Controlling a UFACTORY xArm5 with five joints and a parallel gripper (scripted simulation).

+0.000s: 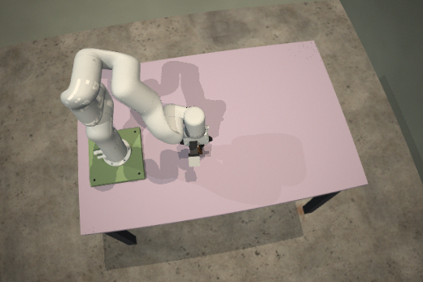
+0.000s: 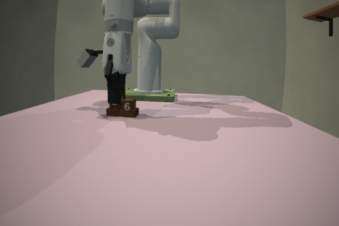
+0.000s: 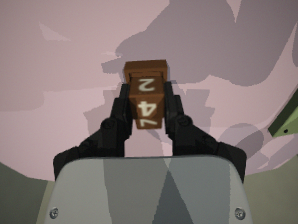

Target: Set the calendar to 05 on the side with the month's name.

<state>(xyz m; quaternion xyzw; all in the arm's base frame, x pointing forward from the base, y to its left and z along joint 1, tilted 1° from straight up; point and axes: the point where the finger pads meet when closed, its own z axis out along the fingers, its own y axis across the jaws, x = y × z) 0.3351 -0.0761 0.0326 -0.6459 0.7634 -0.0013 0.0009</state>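
The cube lies 20 mm below my hand. Round my hand: brown calendar tray (20 mm to the left, 40 mm below).
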